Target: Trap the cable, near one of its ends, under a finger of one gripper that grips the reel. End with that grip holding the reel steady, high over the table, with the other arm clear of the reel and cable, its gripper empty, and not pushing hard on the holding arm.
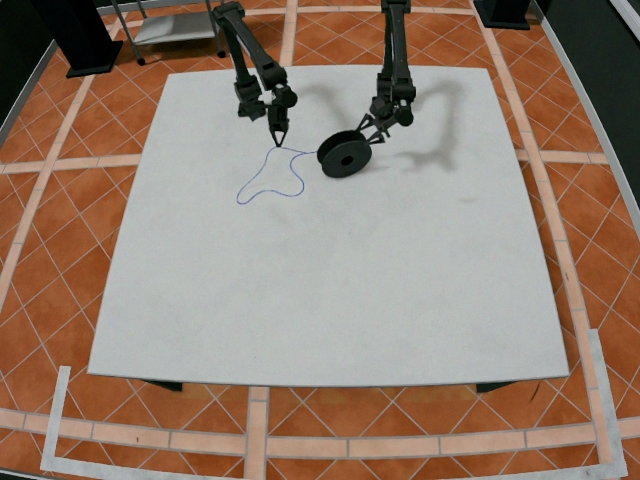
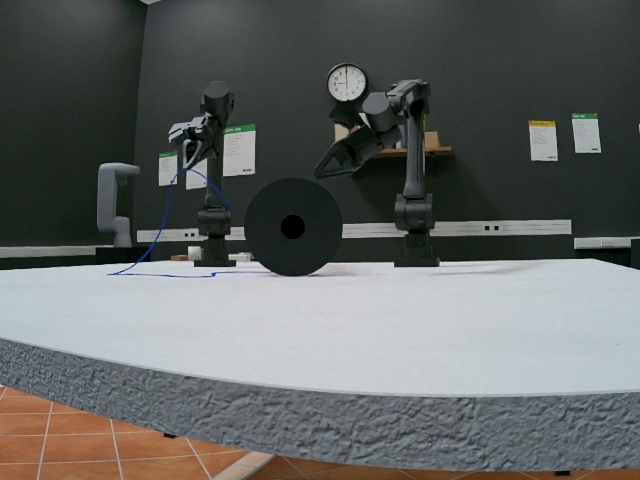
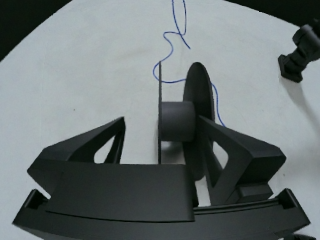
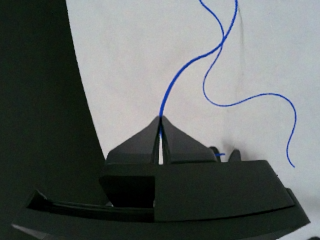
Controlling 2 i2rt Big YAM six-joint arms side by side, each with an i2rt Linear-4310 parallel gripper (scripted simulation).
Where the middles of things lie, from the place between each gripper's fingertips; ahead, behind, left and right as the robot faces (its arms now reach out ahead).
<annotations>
My left hand (image 2: 315,175) is 1 cm past the black reel (image 2: 293,227), 6 cm to the left of it and 11 cm above it.
I see my right gripper (image 2: 185,170) 70 mm past the black reel, 240 mm to the right of it and 140 mm above it.
</annotations>
